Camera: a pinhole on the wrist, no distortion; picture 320 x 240 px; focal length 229.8 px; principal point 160.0 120.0 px. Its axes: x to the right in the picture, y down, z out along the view. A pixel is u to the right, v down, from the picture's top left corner.
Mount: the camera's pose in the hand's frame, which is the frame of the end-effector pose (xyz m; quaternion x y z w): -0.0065 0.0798 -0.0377 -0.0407 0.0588 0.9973 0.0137
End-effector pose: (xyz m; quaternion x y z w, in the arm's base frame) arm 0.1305 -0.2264 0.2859 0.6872 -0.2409 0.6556 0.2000
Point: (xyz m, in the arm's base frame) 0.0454 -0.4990 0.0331
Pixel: outside the picture
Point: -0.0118 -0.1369 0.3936
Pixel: behind the camera
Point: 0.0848 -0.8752 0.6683
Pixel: outside the picture
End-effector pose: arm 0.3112 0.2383 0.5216 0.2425 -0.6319 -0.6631 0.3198
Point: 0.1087 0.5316 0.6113
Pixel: 177.6 155.9
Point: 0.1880 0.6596 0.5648
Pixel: 256.0 176.9
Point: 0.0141 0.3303 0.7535
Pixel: 32.8 64.0
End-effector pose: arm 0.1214 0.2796 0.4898 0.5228 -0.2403 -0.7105 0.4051
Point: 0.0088 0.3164 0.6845
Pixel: 266.4 136.7
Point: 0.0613 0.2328 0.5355
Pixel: 77.6 229.6
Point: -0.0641 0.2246 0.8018
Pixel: 208.3 60.8
